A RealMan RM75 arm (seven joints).
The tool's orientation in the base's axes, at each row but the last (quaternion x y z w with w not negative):
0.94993 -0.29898 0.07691 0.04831
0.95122 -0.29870 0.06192 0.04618
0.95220 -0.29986 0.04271 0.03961
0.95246 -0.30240 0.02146 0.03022
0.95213 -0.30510 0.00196 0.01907
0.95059 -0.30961 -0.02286 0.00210
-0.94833 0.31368 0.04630 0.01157
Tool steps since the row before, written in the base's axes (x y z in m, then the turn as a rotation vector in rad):
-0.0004 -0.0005 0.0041 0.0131 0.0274 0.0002
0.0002 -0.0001 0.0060 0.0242 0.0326 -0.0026
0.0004 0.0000 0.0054 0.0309 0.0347 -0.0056
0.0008 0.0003 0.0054 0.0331 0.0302 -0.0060
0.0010 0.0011 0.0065 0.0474 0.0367 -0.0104
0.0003 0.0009 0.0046 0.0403 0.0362 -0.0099
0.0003 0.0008 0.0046 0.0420 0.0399 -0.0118
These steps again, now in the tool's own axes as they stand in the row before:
0.0007 0.0008 -0.0040 -0.0047 -0.0299 -0.0024
0.0011 0.0003 -0.0059 0.0010 -0.0407 0.0007
0.0009 0.0000 -0.0053 0.0049 -0.0464 0.0038
0.0008 -0.0005 -0.0054 0.0093 -0.0440 0.0046
0.0003 -0.0012 -0.0065 0.0171 -0.0577 0.0086
-0.0005 -0.0008 -0.0046 0.0116 -0.0532 0.0085
-0.0007 -0.0008 -0.0046 0.0110 -0.0572 0.0104

